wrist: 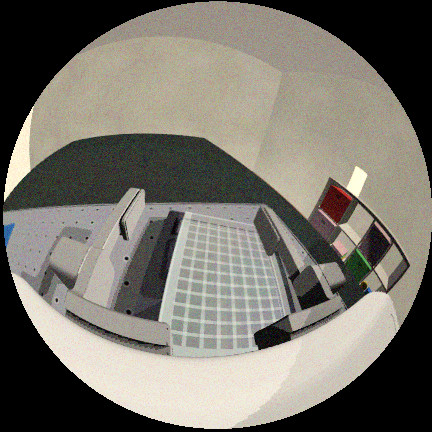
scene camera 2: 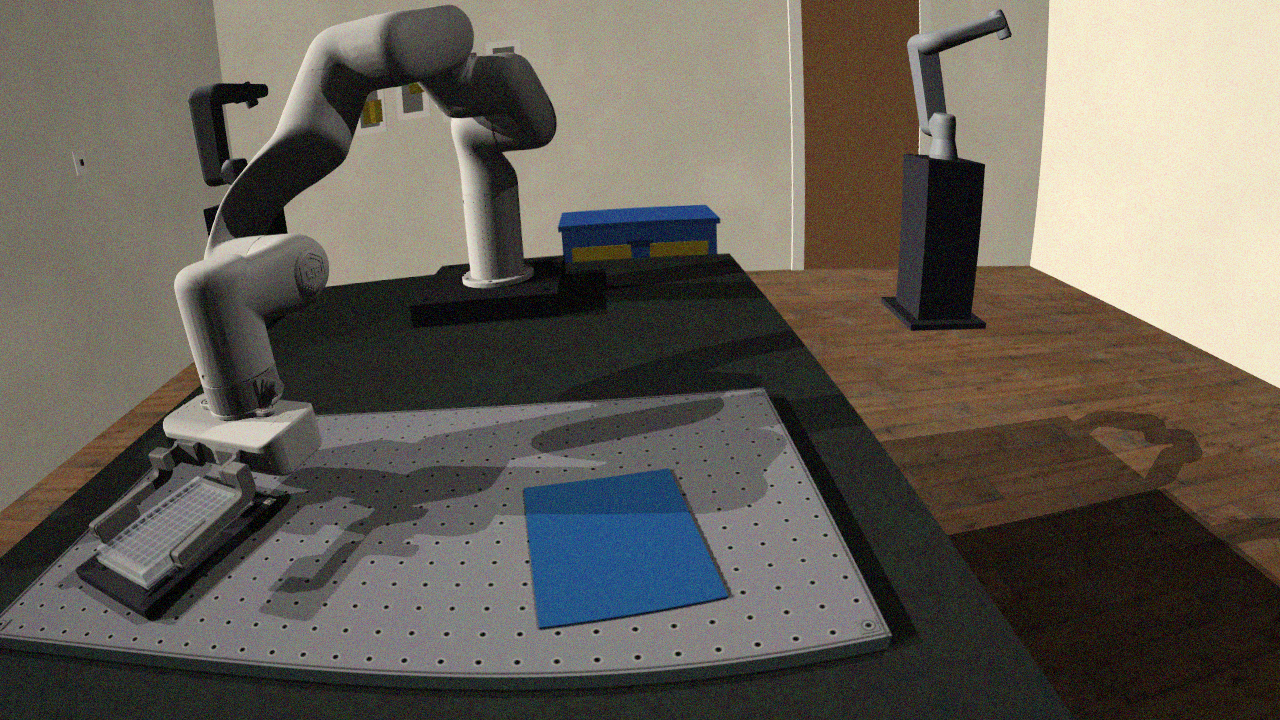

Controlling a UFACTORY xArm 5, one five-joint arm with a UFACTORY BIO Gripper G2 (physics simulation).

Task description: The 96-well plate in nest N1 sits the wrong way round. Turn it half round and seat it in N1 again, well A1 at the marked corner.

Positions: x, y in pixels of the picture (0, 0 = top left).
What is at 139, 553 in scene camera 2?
A clear 96-well plate.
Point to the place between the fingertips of my gripper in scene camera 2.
At 133, 548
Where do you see a clear 96-well plate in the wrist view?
221, 287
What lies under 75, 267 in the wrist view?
My gripper.
